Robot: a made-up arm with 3 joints.
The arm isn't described. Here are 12 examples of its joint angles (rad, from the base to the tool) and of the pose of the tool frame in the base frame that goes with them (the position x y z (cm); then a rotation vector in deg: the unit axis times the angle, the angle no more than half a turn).
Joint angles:
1: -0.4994 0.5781 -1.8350
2: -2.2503 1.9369 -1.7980
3: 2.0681 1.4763 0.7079
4: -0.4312 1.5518 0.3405
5: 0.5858 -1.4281 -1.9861
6: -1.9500 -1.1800 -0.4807
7: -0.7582 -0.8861 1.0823
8: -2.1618 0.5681 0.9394
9: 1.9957 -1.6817 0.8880
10: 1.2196 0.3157 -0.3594
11: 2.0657 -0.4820 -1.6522
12: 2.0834 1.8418 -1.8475
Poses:
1: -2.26 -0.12 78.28 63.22 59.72 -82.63
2: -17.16 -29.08 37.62 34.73 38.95 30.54
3: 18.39 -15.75 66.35 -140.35 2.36 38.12
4: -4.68 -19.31 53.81 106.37 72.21 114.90
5: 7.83 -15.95 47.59 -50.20 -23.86 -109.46
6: 2.86 -13.17 36.12 53.43 -57.99 -29.49
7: -6.55 -36.74 63.01 23.15 58.85 29.12
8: 16.99 -27.01 49.59 -31.59 16.63 104.33
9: 36.95 -34.75 54.66 4.05 -154.27 20.61
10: 25.26 -24.66 76.45 -82.50 -136.76 72.14
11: 23.36 -1.84 53.51 -99.14 109.04 -98.68
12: 37.26 -34.08 38.63 -13.62 -63.12 52.51
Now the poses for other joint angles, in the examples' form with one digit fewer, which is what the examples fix.
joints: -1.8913 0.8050 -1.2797
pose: -16.8 -14.5 39.3 65.2 15.2 15.3
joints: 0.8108 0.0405 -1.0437
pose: 22.5 -9.4 79.3 33.1 111.6 -99.6
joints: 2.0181 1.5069 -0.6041
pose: 30.4 -34.1 58.8 -75.5 -47.4 59.5
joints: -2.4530 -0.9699 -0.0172
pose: 8.8 -23.3 30.9 34.2 -63.9 9.2
